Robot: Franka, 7 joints.
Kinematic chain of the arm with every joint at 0, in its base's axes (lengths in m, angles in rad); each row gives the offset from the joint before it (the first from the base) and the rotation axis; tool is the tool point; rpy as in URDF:
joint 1: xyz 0 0 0.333 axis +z
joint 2: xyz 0 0 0 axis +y
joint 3: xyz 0 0 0.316 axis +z
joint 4: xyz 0.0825 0 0 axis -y
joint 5: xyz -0.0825 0 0.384 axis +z
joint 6: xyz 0 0 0 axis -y
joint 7: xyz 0.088 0 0 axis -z
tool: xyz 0 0 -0.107 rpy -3.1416 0 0
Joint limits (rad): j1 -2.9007..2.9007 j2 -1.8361..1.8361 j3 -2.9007..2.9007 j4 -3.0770..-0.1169 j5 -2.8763..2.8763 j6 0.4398..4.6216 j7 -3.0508..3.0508
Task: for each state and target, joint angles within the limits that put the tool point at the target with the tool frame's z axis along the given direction. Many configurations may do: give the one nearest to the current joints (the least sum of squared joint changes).
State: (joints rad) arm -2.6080 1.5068 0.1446 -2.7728 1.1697 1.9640 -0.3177
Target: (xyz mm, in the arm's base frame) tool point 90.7 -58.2 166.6 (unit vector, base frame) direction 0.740 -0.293 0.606
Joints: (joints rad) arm -2.2043 0.8217 0.0197 -3.0770 0.9593 1.2654 -0.3177
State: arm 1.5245 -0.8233 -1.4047 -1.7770 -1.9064 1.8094 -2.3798
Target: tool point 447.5 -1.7 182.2 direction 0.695 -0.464 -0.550
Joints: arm 1.7573 -0.8527 -1.8445 -2.5683 -2.4312 1.9420 -2.3798
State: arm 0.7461 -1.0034 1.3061 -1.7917 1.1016 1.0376 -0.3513
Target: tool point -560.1 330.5 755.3 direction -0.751 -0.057 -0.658
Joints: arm 0.2724 -0.7543 1.4280 -1.0740 1.5916 1.5877 -0.3513
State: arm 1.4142 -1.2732 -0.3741 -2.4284 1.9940 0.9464 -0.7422
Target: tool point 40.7 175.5 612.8 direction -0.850 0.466 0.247
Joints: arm 0.9397 -1.3357 -0.1586 -2.8702 1.6748 1.4125 -0.7422
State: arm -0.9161 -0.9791 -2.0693 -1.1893 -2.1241 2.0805 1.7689
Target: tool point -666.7 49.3 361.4 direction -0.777 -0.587 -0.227
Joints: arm -1.1825 -1.7484 -1.5194 -1.7845 -1.5583 2.8206 1.7689
